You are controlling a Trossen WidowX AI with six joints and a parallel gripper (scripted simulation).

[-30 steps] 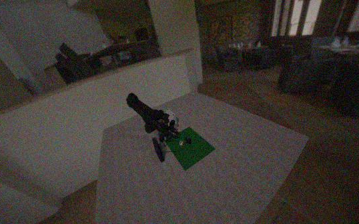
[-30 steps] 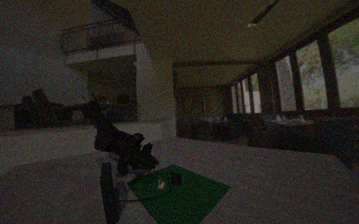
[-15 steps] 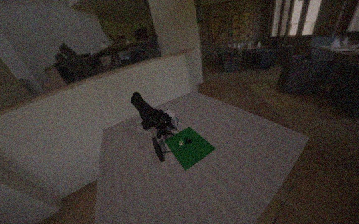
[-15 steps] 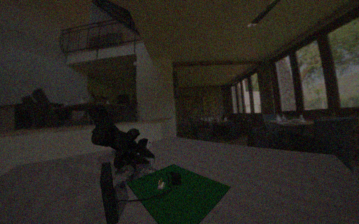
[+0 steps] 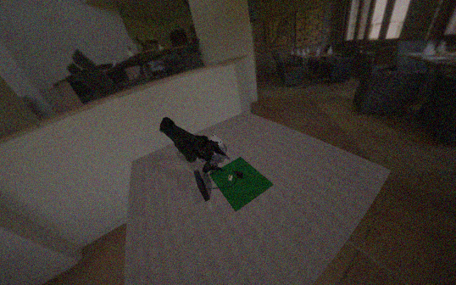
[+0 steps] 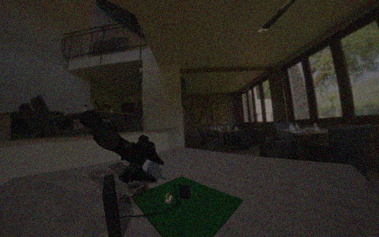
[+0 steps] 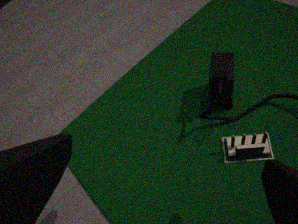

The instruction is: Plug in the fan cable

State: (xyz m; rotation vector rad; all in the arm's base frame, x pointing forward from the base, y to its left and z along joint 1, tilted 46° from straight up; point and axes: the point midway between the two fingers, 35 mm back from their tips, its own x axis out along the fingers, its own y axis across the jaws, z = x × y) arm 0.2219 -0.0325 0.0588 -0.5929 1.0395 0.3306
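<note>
My gripper tip is 90 mm short of the fan plug, 30 mm to the right of it and 60 mm above it. Also, from my gripper tip: green board (100 mm ahead, 20 mm to the left, 100 mm below); black fan (40 mm ahead, 170 mm to the right, 30 mm below).
</note>
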